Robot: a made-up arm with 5 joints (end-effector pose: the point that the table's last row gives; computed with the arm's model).
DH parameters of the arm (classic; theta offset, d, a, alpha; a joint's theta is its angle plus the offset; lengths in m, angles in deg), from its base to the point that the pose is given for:
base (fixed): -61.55 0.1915 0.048 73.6
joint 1: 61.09 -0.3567 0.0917 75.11
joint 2: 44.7 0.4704 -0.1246 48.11
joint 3: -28 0.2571 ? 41.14
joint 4: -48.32 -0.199 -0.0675 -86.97
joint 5: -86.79 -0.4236 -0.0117 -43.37
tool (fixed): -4.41 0.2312 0 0
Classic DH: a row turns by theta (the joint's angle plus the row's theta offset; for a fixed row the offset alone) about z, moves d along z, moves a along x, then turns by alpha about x.
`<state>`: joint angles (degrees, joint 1 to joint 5).
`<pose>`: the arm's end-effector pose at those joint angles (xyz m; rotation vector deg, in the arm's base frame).
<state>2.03 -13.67 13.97 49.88 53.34</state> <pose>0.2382 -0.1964 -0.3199 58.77 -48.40 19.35</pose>
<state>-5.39 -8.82 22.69 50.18 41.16</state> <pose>0.2735 -0.1234 -0.3266 69.90 -47.35 9.92</pose>
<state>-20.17 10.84 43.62 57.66 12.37</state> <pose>0.3912 -0.0715 -0.2836 100.03 -54.22 0.50</pose>
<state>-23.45 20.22 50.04 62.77 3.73</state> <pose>0.4200 -0.1009 -0.2652 108.72 -60.94 5.65</pose>
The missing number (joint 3, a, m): -0.2517
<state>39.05 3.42 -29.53 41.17 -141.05</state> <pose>0.6740 -0.6176 -0.1338 -12.72 80.72 -111.14</pose>
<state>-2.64 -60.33 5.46 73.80 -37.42</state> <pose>0.2663 -0.2595 -0.1978 58.08 98.56 -21.31</pose>
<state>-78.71 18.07 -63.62 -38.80 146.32</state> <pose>-0.4456 -0.0135 -0.5427 72.72 -46.97 90.84</pose>
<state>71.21 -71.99 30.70 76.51 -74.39</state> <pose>0.4674 -0.2757 0.2350 13.01 84.37 -47.78</pose>
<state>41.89 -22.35 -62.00 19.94 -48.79</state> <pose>0.4020 -0.6357 0.1139 -80.81 42.46 -57.60</pose>
